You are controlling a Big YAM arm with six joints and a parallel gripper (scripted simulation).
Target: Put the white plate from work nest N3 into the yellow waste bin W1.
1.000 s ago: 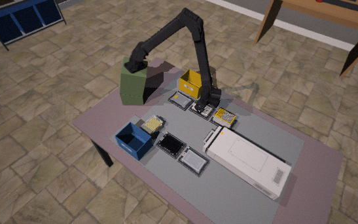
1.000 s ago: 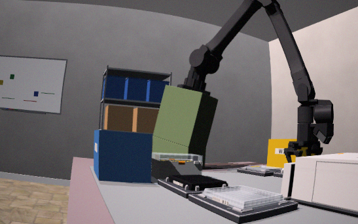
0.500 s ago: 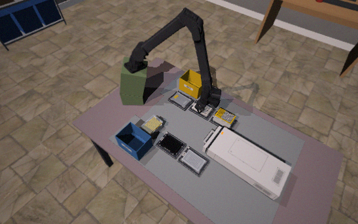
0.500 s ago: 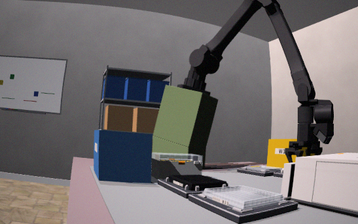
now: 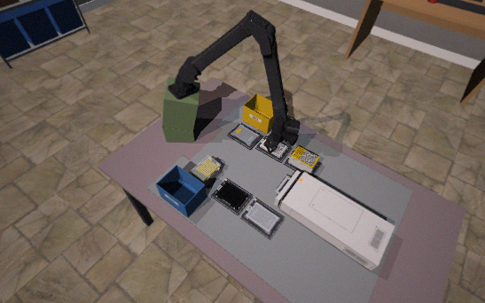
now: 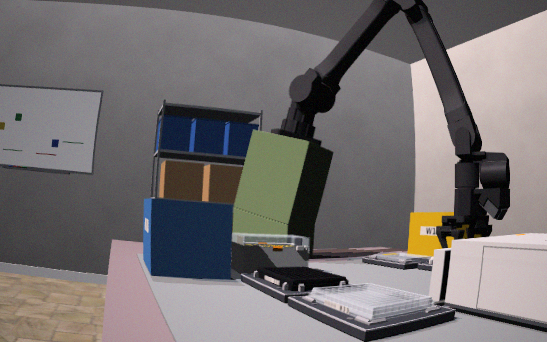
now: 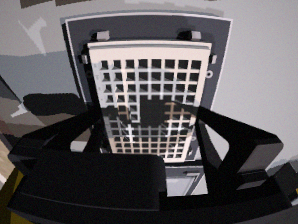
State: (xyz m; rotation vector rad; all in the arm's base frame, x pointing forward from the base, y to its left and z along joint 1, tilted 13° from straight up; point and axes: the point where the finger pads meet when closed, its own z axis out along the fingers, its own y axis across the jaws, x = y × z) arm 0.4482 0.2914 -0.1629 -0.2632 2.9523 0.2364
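Right now the white plate is right at my hand. Also, from my hand: grey lidded plate: 170 mm behind, 60 mm to the right; then yellow tip box: 170 mm ahead, 30 mm to the left, 40 mm above; then dark nest N3: 10 mm below.
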